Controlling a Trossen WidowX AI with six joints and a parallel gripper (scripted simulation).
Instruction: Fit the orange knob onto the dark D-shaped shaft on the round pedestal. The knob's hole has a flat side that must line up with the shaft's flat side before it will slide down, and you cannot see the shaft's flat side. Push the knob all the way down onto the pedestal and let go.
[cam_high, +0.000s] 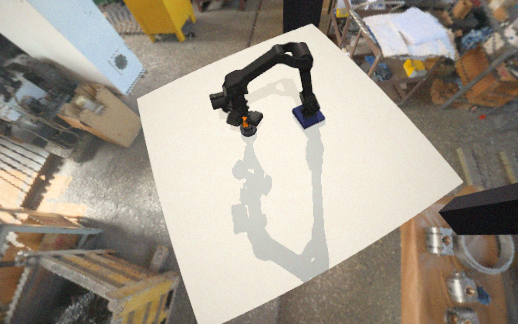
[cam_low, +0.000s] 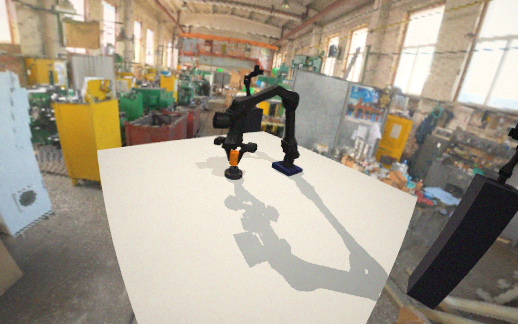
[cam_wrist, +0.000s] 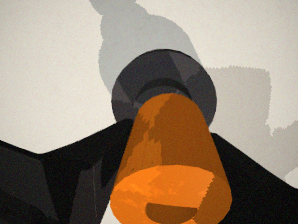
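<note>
The pedestal is 10 mm behind my gripper tip and 40 mm below it. Also, from my gripper tip: orange knob 20 mm above.
</note>
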